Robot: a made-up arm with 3 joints. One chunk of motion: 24 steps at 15 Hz.
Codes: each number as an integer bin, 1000 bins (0 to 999) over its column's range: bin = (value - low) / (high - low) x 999, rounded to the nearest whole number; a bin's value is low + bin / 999 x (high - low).
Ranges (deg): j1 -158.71..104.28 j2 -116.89..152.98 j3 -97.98..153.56
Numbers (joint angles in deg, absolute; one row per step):
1: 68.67 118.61 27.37
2: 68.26 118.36 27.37
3: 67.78 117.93 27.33
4: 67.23 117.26 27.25
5: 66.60 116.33 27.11
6: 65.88 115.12 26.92
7: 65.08 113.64 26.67
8: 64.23 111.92 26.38
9: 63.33 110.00 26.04
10: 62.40 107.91 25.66
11: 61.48 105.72 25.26
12: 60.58 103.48 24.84
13: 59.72 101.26 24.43
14: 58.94 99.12 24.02
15: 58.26 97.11 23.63
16: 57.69 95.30 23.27
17: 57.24 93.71 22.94
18: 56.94 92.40 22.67
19: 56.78 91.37 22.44
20: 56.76 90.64 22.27
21: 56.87 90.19 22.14
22: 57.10 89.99 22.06
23: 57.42 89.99 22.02
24: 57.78 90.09 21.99
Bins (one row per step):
1: 864 872 498
2: 862 871 498
3: 860 869 498
4: 858 867 497
5: 856 863 497
6: 853 859 496
7: 850 853 495
8: 847 847 494
9: 843 840 493
10: 840 832 491
11: 836 824 489
12: 833 816 488
13: 830 808 486
14: 827 800 485
15: 824 792 483
16: 822 785 482
17: 820 780 480
18: 819 775 479
19: 819 771 478
20: 818 768 478
21: 819 767 477
22: 820 766 477
23: 821 766 477
24: 822 766 476

